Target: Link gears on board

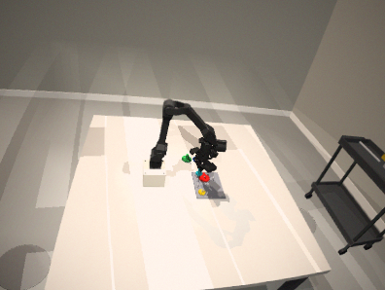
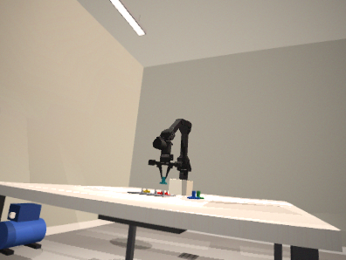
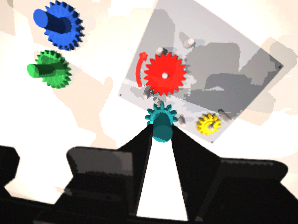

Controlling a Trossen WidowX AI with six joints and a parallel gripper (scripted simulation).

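Right now my gripper tip is 70 mm above the red gear, 50 mm short of it and 20 mm to the right of it. The rest, counted from my gripper tip: yellow gear (100 mm to the right, 70 mm below, 10 mm ahead); cyan gear (10 mm below); red arrow (80 mm below, 60 mm to the left, 40 mm ahead).
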